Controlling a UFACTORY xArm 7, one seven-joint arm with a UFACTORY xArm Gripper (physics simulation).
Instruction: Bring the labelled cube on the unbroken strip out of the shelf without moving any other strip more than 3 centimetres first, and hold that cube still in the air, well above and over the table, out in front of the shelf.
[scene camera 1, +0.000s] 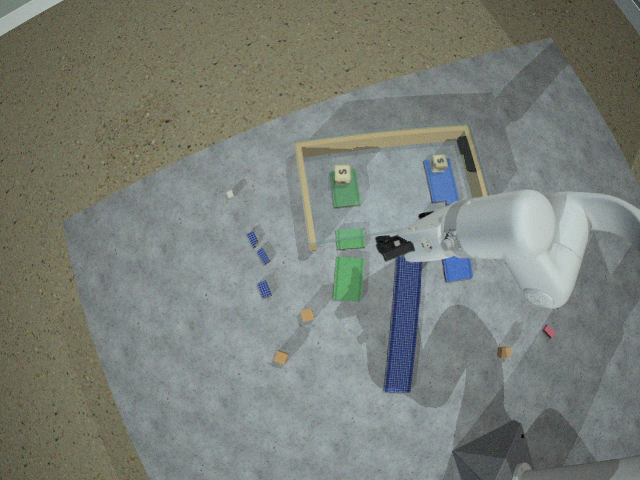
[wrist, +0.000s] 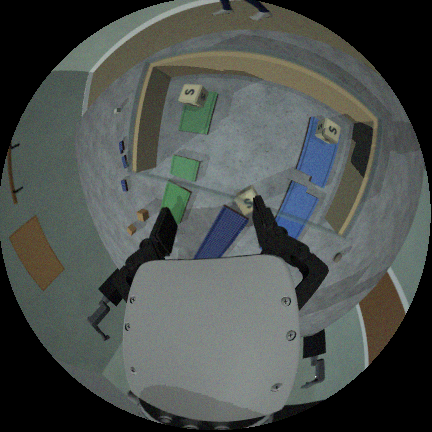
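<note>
A cream cube marked S (wrist: 246, 200) is by the far end of the unbroken dark blue patterned strip (scene camera 1: 404, 330) (wrist: 220, 232); the arm hides it in the scene view. Another S cube (scene camera 1: 342, 174) (wrist: 193, 95) is on the back green piece (scene camera 1: 345, 195) (wrist: 195, 120), and another (scene camera 1: 439, 162) (wrist: 328, 131) on the back blue piece (scene camera 1: 442, 186) (wrist: 316, 155). Gaps split the green and blue strips. My gripper (scene camera 1: 402, 229) (wrist: 211, 211) is open and empty above the shelf's front; its right finger overlaps the near cube's edge in the wrist view.
The shelf (scene camera 1: 382, 138) (wrist: 245, 60) has wooden back and side walls and a thin clear edge across its front. A black panel (scene camera 1: 466, 153) (wrist: 362, 142) is at its right wall. Orange blocks (scene camera 1: 307, 315) (scene camera 1: 504, 352), a red block (scene camera 1: 549, 331) and small blue tiles (scene camera 1: 264, 289) lie outside.
</note>
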